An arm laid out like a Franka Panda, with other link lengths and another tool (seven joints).
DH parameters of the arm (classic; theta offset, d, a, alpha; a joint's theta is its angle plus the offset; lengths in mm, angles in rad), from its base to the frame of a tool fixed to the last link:
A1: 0 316.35 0 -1.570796
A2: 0 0 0 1.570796
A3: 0 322.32 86.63 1.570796
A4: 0 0 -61.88 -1.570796
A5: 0 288 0 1.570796
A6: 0 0 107.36 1.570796
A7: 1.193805 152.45 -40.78 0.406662
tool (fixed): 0 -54.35 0 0
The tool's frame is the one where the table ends.
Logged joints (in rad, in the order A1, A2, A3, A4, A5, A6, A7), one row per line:
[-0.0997, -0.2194, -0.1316, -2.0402, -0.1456, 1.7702, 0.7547]
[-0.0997, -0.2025, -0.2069, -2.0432, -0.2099, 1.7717, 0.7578]
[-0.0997, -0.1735, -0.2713, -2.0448, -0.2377, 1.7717, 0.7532]
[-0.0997, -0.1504, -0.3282, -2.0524, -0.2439, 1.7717, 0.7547]
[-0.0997, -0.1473, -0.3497, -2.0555, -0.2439, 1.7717, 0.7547]
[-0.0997, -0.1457, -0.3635, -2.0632, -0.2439, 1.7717, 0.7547]
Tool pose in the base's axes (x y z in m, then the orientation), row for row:
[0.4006, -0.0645, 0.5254, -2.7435, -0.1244, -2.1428]
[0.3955, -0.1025, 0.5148, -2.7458, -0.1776, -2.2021]
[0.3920, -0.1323, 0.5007, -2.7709, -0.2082, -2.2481]
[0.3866, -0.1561, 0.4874, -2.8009, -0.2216, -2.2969]
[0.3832, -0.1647, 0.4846, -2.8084, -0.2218, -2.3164]
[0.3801, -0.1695, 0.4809, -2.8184, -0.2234, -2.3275]
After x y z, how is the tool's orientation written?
As angles about the fixed x, y, z axes (roll, pitch, yaw), in radians.
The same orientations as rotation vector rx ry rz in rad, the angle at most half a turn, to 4 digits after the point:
[-1.4677, 2.6119, -0.6199]
[-1.4276, 2.6920, -0.6675]
[1.3698, -2.7213, 0.6526]
[1.2902, -2.7301, 0.6114]
[1.2604, -2.7388, 0.5989]
[1.2420, -2.7418, 0.5842]

